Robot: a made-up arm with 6 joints. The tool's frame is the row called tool. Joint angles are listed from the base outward.
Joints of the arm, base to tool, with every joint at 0 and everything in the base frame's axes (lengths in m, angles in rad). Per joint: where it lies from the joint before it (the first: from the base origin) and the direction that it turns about. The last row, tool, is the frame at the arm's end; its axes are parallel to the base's.
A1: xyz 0 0 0.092 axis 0 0 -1
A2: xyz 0.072 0.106 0.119 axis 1 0 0
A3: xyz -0.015 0.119 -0.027 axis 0 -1 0
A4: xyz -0.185 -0.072 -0.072 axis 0 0 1
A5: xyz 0.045 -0.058 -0.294 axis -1 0 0
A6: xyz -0.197 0.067 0.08 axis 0 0 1
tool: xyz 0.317 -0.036 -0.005
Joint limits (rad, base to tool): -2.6..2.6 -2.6..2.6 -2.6..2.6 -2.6..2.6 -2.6..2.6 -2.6..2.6
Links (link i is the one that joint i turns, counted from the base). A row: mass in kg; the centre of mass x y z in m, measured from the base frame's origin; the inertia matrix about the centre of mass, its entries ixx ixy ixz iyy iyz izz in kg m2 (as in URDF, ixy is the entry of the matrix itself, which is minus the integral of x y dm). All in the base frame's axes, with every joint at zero. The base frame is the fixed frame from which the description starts. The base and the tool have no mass.
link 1: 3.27; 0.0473 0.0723 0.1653; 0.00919 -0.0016 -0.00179 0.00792 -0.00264 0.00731
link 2: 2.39; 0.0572 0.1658 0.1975; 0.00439 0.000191 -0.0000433 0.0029 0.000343 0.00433
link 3: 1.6; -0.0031 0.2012 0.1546; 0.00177 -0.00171 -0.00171 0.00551 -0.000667 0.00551
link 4: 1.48; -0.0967 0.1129 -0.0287; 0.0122 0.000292 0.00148 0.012 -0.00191 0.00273
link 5: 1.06; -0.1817 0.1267 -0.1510; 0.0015 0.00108 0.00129 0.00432 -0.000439 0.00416
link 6: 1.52; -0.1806 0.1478 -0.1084; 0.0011 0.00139 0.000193 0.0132 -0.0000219 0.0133
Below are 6 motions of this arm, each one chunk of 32 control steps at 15 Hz.
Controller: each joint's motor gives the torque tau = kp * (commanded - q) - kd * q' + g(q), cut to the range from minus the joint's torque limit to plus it. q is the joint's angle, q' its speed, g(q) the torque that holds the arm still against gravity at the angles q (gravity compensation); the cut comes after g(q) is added. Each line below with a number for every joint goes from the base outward.
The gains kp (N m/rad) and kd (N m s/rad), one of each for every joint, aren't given. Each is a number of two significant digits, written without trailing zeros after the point. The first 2 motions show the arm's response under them.
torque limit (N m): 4.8 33 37 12 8.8 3.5
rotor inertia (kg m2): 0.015 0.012 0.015 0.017 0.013 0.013
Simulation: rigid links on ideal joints. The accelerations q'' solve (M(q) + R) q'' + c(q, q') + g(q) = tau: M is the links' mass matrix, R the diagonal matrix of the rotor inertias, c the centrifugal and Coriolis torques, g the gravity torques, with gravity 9.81 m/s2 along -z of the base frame. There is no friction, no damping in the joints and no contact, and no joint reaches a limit. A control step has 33 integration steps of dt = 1/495 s. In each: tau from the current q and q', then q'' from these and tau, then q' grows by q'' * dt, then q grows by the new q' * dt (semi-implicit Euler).
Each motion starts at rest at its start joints. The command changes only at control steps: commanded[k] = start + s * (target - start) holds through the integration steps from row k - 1 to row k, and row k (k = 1, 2, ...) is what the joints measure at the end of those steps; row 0 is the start. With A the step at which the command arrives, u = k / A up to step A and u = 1 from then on. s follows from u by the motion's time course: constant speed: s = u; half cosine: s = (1 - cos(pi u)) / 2; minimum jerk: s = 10 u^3 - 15 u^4 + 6 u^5; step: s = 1 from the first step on.
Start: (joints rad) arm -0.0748 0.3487 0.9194 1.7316 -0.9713 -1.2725
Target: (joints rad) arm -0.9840 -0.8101 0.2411 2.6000 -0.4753 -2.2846
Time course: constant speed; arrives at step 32
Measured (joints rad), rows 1 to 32:
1: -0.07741 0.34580 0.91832 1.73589 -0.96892 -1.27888
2: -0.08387 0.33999 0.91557 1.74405 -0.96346 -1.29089
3: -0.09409 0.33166 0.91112 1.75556 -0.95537 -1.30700
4: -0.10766 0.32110 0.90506 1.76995 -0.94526 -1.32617
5: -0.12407 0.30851 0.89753 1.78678 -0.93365 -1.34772
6: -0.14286 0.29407 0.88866 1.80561 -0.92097 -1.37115
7: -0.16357 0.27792 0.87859 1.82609 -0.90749 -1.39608
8: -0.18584 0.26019 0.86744 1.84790 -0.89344 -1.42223
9: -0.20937 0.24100 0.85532 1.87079 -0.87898 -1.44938
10: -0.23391 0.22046 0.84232 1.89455 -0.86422 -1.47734
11: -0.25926 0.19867 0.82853 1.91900 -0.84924 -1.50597
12: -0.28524 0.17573 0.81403 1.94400 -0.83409 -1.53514
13: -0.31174 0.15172 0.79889 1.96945 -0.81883 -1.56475
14: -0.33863 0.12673 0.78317 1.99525 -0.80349 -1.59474
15: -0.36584 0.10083 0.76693 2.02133 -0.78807 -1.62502
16: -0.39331 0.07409 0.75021 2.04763 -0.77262 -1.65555
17: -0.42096 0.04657 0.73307 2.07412 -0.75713 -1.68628
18: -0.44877 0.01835 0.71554 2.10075 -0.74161 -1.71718
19: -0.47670 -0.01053 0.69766 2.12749 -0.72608 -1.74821
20: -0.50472 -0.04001 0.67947 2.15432 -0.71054 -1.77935
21: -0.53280 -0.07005 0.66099 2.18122 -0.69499 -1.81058
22: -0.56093 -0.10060 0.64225 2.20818 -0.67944 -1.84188
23: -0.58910 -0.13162 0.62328 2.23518 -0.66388 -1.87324
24: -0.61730 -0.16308 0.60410 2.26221 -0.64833 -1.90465
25: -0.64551 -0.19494 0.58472 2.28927 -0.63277 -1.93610
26: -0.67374 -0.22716 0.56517 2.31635 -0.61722 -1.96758
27: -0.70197 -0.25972 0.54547 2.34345 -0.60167 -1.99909
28: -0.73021 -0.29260 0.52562 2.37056 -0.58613 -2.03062
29: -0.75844 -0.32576 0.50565 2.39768 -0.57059 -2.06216
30: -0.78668 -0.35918 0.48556 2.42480 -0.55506 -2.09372
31: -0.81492 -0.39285 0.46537 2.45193 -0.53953 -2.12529
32: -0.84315 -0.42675 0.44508 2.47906 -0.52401 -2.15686
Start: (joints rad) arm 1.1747 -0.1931 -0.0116 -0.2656 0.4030 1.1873
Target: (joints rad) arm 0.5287 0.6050 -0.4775 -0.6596 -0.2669 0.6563
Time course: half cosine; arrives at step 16
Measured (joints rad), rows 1 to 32:
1: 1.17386 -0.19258 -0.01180 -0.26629 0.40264 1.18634
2: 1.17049 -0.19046 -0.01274 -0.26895 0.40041 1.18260
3: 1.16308 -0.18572 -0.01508 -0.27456 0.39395 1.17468
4: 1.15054 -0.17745 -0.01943 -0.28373 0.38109 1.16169
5: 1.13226 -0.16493 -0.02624 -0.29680 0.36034 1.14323
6: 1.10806 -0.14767 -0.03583 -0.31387 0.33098 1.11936
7: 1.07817 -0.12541 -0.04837 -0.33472 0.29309 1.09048
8: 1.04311 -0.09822 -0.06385 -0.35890 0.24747 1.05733
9: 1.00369 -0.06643 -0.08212 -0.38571 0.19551 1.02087
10: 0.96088 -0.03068 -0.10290 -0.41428 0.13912 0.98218
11: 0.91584 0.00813 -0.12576 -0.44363 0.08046 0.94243
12: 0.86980 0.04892 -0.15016 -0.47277 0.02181 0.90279
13: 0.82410 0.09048 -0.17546 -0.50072 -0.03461 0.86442
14: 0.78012 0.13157 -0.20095 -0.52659 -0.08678 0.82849
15: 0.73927 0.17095 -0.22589 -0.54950 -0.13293 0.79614
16: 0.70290 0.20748 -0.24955 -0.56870 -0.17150 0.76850
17: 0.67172 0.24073 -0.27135 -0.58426 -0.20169 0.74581
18: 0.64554 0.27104 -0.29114 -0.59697 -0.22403 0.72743
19: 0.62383 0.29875 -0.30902 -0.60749 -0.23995 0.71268
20: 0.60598 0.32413 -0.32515 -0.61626 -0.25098 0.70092
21: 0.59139 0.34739 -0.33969 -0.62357 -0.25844 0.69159
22: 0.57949 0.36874 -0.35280 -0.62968 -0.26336 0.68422
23: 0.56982 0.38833 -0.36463 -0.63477 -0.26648 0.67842
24: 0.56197 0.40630 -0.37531 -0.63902 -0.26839 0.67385
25: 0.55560 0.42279 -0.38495 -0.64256 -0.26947 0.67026
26: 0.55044 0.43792 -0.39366 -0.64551 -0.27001 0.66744
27: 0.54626 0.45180 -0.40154 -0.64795 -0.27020 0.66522
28: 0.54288 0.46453 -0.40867 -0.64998 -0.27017 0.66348
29: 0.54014 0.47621 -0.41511 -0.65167 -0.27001 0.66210
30: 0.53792 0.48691 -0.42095 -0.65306 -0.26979 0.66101
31: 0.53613 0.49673 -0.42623 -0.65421 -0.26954 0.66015
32: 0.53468 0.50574 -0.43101 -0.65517 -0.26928 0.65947
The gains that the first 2 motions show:
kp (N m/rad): 35 27 35 9.9 5 7
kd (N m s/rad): 13 21 25 3.4 1.2 2.1
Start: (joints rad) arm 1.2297 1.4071 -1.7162 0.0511 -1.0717 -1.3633
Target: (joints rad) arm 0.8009 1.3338 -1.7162 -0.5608 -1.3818 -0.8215
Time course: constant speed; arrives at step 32
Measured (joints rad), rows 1 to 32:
1: 1.22816 1.40710 -1.71581 0.04885 -1.07377 -1.35971
2: 1.22481 1.40695 -1.71534 0.04384 -1.07805 -1.35314
3: 1.21979 1.40662 -1.71492 0.03627 -1.08388 -1.34445
4: 1.21331 1.40609 -1.71458 0.02649 -1.09074 -1.33415
5: 1.20558 1.40540 -1.71433 0.01487 -1.09832 -1.32261
6: 1.19681 1.40454 -1.71417 0.00174 -1.10642 -1.31008
7: 1.18718 1.40355 -1.71408 -0.01260 -1.11489 -1.29675
8: 1.17685 1.40242 -1.71405 -0.02793 -1.12365 -1.28277
9: 1.16595 1.40119 -1.71406 -0.04404 -1.13261 -1.26827
10: 1.15458 1.39985 -1.71410 -0.06077 -1.14173 -1.25332
11: 1.14283 1.39842 -1.71417 -0.07799 -1.15098 -1.23802
12: 1.13078 1.39692 -1.71426 -0.09561 -1.16033 -1.22243
13: 1.11847 1.39534 -1.71436 -0.11354 -1.16974 -1.20660
14: 1.10596 1.39370 -1.71446 -0.13172 -1.17922 -1.19056
15: 1.09328 1.39199 -1.71456 -0.15009 -1.18874 -1.17436
16: 1.08047 1.39024 -1.71467 -0.16862 -1.19829 -1.15803
17: 1.06754 1.38844 -1.71478 -0.18727 -1.20787 -1.14159
18: 1.05453 1.38659 -1.71488 -0.20602 -1.21747 -1.12506
19: 1.04145 1.38471 -1.71498 -0.22484 -1.22709 -1.10845
20: 1.02831 1.38279 -1.71507 -0.24373 -1.23672 -1.09178
21: 1.01512 1.38084 -1.71516 -0.26266 -1.24636 -1.07507
22: 1.00189 1.37886 -1.71524 -0.28163 -1.25601 -1.05831
23: 0.98863 1.37686 -1.71532 -0.30063 -1.26566 -1.04152
24: 0.97534 1.37483 -1.71540 -0.31966 -1.27532 -1.02470
25: 0.96203 1.37278 -1.71547 -0.33870 -1.28499 -1.00786
26: 0.94871 1.37070 -1.71553 -0.35776 -1.29466 -0.99101
27: 0.93537 1.36861 -1.71559 -0.37683 -1.30433 -0.97413
28: 0.92202 1.36651 -1.71564 -0.39590 -1.31400 -0.95725
29: 0.90866 1.36439 -1.71570 -0.41499 -1.32367 -0.94035
30: 0.89529 1.36225 -1.71574 -0.43408 -1.33334 -0.92345
31: 0.88192 1.36010 -1.71579 -0.45318 -1.34302 -0.90654
32: 0.86854 1.35794 -1.71583 -0.47227 -1.35270 -0.88963

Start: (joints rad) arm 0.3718 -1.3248 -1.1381 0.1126 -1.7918 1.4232
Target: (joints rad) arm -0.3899 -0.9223 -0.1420 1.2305 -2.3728 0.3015
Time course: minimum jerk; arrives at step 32
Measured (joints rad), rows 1 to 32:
1: 0.37179 -1.32480 -1.13809 0.11262 -1.79180 1.42316
2: 0.37169 -1.32476 -1.13799 0.11280 -1.79178 1.42284
3: 0.37130 -1.32462 -1.13763 0.11349 -1.79181 1.42176
4: 0.37029 -1.32429 -1.13675 0.11521 -1.79212 1.41927
5: 0.36826 -1.32364 -1.13502 0.11861 -1.79307 1.41463
6: 0.36474 -1.32253 -1.13205 0.12439 -1.79518 1.40710
7: 0.35926 -1.32081 -1.12747 0.13324 -1.79904 1.39601
8: 0.35137 -1.31833 -1.12089 0.14575 -1.80524 1.38080
9: 0.34067 -1.31495 -1.11195 0.16242 -1.81435 1.36102
10: 0.32685 -1.31055 -1.10035 0.18362 -1.82689 1.33639
11: 0.30967 -1.30503 -1.08584 0.20954 -1.84322 1.30677
12: 0.28902 -1.29833 -1.06824 0.24025 -1.86359 1.27214
13: 0.26489 -1.29039 -1.04745 0.27566 -1.88809 1.23265
14: 0.23737 -1.28123 -1.02345 0.31556 -1.91661 1.18851
15: 0.20669 -1.27086 -0.99630 0.35964 -1.94885 1.14010
16: 0.17317 -1.25934 -0.96614 0.40751 -1.98433 1.08788
17: 0.13722 -1.24676 -0.93320 0.45868 -2.02233 1.03242
18: 0.09933 -1.23323 -0.89776 0.51263 -2.06199 0.97442
19: 0.06005 -1.21890 -0.86018 0.56874 -2.10230 0.91469
20: 0.01996 -1.20392 -0.82086 0.62635 -2.14218 0.85414
21: -0.02032 -1.18845 -0.78027 0.68472 -2.18056 0.79376
22: -0.06020 -1.17267 -0.73888 0.74302 -2.21650 0.73456
23: -0.09906 -1.15676 -0.69721 0.80037 -2.24924 0.67754
24: -0.13633 -1.14089 -0.65579 0.85589 -2.27828 0.62361
25: -0.17150 -1.12525 -0.61514 0.90870 -2.30336 0.57356
26: -0.20412 -1.11000 -0.57574 0.95799 -2.32441 0.52803
27: -0.23381 -1.09530 -0.53803 1.00310 -2.34157 0.48746
28: -0.26033 -1.08127 -0.50241 1.04350 -2.35504 0.45211
29: -0.28351 -1.06804 -0.46915 1.07888 -2.36516 0.42205
30: -0.30334 -1.05570 -0.43847 1.10914 -2.37227 0.39714
31: -0.31994 -1.04428 -0.41045 1.13437 -2.37683 0.37702
32: -0.33357 -1.03380 -0.38506 1.15494 -2.37933 0.36112

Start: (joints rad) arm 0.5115 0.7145 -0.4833 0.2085 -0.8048 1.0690
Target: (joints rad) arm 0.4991 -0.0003 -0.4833 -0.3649 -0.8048 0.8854
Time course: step
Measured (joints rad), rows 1 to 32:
1: 0.51508 0.65981 -0.48190 0.12417 -0.81074 1.04673
2: 0.51312 0.60509 -0.48176 0.03526 -0.80639 1.01220
3: 0.51037 0.55491 -0.48216 -0.03842 -0.80118 0.98528
4: 0.50795 0.50891 -0.48254 -0.09858 -0.79811 0.96409
5: 0.50602 0.46675 -0.48279 -0.14757 -0.79701 0.94725
6: 0.50449 0.42809 -0.48294 -0.18745 -0.79714 0.93385
7: 0.50327 0.39263 -0.48302 -0.21995 -0.79790 0.92324
8: 0.50228 0.36012 -0.48306 -0.24644 -0.79892 0.91485
9: 0.50148 0.33030 -0.48307 -0.26805 -0.79998 0.90825
10: 0.50083 0.30294 -0.48307 -0.28568 -0.80096 0.90307
11: 0.50031 0.27785 -0.48306 -0.30008 -0.80183 0.89901
12: 0.49988 0.25484 -0.48305 -0.31184 -0.80257 0.89584
13: 0.49954 0.23373 -0.48304 -0.32145 -0.80318 0.89336
14: 0.49926 0.21437 -0.48302 -0.32930 -0.80367 0.89144
15: 0.49905 0.19661 -0.48301 -0.33572 -0.80406 0.88994
16: 0.49888 0.18032 -0.48301 -0.34097 -0.80437 0.88878
17: 0.49875 0.16538 -0.48300 -0.34527 -0.80461 0.88788
18: 0.49865 0.15167 -0.48300 -0.34878 -0.80479 0.88719
19: 0.49858 0.13910 -0.48299 -0.35166 -0.80492 0.88666
20: 0.49854 0.12756 -0.48299 -0.35401 -0.80502 0.88626
21: 0.49850 0.11698 -0.48300 -0.35594 -0.80509 0.88595
22: 0.49849 0.10728 -0.48300 -0.35752 -0.80514 0.88572
23: 0.49848 0.09838 -0.48301 -0.35882 -0.80517 0.88555
24: 0.49849 0.09022 -0.48302 -0.35988 -0.80519 0.88543
25: 0.49850 0.08273 -0.48302 -0.36075 -0.80519 0.88534
26: 0.49851 0.07586 -0.48303 -0.36147 -0.80519 0.88527
27: 0.49853 0.06956 -0.48304 -0.36206 -0.80519 0.88523
28: 0.49855 0.06378 -0.48305 -0.36254 -0.80518 0.88520
29: 0.49858 0.05847 -0.48306 -0.36294 -0.80516 0.88518
30: 0.49860 0.05361 -0.48307 -0.36327 -0.80515 0.88517
31: 0.49863 0.04915 -0.48308 -0.36354 -0.80513 0.88517
32: 0.49866 0.04506 -0.48309 -0.36376 -0.80511 0.88518

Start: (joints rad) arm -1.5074 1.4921 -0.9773 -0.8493 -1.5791 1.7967
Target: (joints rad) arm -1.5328 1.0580 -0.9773 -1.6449 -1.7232 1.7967
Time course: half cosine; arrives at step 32
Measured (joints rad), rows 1 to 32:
1: -1.50741 1.49203 -0.97730 -0.84953 -1.57925 1.79665
2: -1.50743 1.49173 -0.97730 -0.85050 -1.57979 1.79652
3: -1.50750 1.49107 -0.97729 -0.85276 -1.58087 1.79632
4: -1.50763 1.48989 -0.97729 -0.85675 -1.58252 1.79609
5: -1.50782 1.48809 -0.97728 -0.86283 -1.58473 1.79584
6: -1.50809 1.48555 -0.97728 -0.87126 -1.58749 1.79560
7: -1.50846 1.48219 -0.97728 -0.88222 -1.59076 1.79538
8: -1.50892 1.47794 -0.97729 -0.89583 -1.59450 1.79519
9: -1.50948 1.47275 -0.97731 -0.91212 -1.59869 1.79503
10: -1.51015 1.46658 -0.97735 -0.93107 -1.60331 1.79492
11: -1.51092 1.45942 -0.97740 -0.95261 -1.60831 1.79486
12: -1.51180 1.45127 -0.97748 -0.97663 -1.61366 1.79484
13: -1.51276 1.44213 -0.97756 -1.00296 -1.61933 1.79486
14: -1.51382 1.43204 -0.97767 -1.03140 -1.62526 1.79494
15: -1.51494 1.42104 -0.97779 -1.06174 -1.63142 1.79506
16: -1.51613 1.40919 -0.97793 -1.09371 -1.63773 1.79522
17: -1.51736 1.39655 -0.97807 -1.12705 -1.64416 1.79542
18: -1.51861 1.38321 -0.97822 -1.16144 -1.65064 1.79566
19: -1.51987 1.36924 -0.97837 -1.19659 -1.65711 1.79592
20: -1.52112 1.35476 -0.97851 -1.23218 -1.66350 1.79621
21: -1.52234 1.33987 -0.97864 -1.26786 -1.66976 1.79652
22: -1.52350 1.32468 -0.97875 -1.30331 -1.67583 1.79684
23: -1.52459 1.30931 -0.97884 -1.33820 -1.68165 1.79717
24: -1.52561 1.29387 -0.97890 -1.37220 -1.68716 1.79750
25: -1.52653 1.27850 -0.97892 -1.40499 -1.69231 1.79784
26: -1.52734 1.26332 -0.97892 -1.43626 -1.69706 1.79816
27: -1.52804 1.24846 -0.97887 -1.46570 -1.70135 1.79848
28: -1.52862 1.23405 -0.97879 -1.49304 -1.70514 1.79878
29: -1.52909 1.22019 -0.97867 -1.51802 -1.70841 1.79906
30: -1.52944 1.20702 -0.97852 -1.54040 -1.71112 1.79933
31: -1.52968 1.19465 -0.97834 -1.55996 -1.71325 1.79957
32: -1.52982 1.18319 -0.97814 -1.57651 -1.71479 1.79979

